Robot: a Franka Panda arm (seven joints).
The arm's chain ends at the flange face. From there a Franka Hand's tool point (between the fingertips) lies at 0.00 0.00 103.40 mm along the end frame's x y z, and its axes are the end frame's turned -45 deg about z.
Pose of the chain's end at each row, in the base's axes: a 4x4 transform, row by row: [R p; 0 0 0 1], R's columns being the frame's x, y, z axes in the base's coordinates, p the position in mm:
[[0.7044, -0.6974, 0.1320, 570.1], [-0.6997, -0.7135, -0.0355, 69.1], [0.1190, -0.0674, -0.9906, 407.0], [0, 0, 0, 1]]
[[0.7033, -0.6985, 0.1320, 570.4], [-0.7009, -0.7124, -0.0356, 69.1], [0.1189, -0.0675, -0.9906, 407.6], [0, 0, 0, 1]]
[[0.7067, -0.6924, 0.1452, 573.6], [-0.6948, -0.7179, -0.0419, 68.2], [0.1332, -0.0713, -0.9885, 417.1], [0, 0, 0, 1]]
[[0.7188, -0.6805, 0.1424, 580.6], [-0.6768, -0.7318, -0.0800, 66.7], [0.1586, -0.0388, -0.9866, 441.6], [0, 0, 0, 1]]
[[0.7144, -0.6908, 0.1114, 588.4], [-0.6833, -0.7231, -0.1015, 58.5], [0.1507, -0.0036, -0.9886, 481.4], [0, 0, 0, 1]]
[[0.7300, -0.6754, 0.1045, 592.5], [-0.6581, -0.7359, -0.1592, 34.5], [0.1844, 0.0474, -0.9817, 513.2], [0, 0, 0, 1]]
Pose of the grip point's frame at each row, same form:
[[0.9912, 0.0049, 0.1320, 583.7], [0.0098, -0.9993, -0.0355, 65.4], [0.1318, 0.0365, -0.9906, 304.6], [0, 0, 0, 1]]
[[0.9912, 0.0034, 0.1320, 584.0], [0.0081, -0.9994, -0.0356, 65.4], [0.1318, 0.0363, -0.9906, 305.2], [0, 0, 0, 1]]
[[0.9893, 0.0101, 0.1452, 588.6], [0.0163, -0.9989, -0.0419, 63.9], [0.1446, 0.0438, -0.9885, 314.9], [0, 0, 0, 1]]
[[0.9895, 0.0271, 0.1424, 595.3], [0.0389, -0.9960, -0.0800, 58.4], [0.1396, 0.0847, -0.9866, 339.6], [0, 0, 0, 1]]
[[0.9936, 0.0167, 0.1114, 599.9], [0.0281, -0.9945, -0.1015, 48.0], [0.1091, 0.1040, -0.9886, 379.2], [0, 0, 0, 1]]
[[0.9938, 0.0386, 0.1045, 603.3], [0.0550, -0.9857, -0.1592, 18.0], [0.0969, 0.1639, -0.9817, 411.7], [0, 0, 0, 1]]

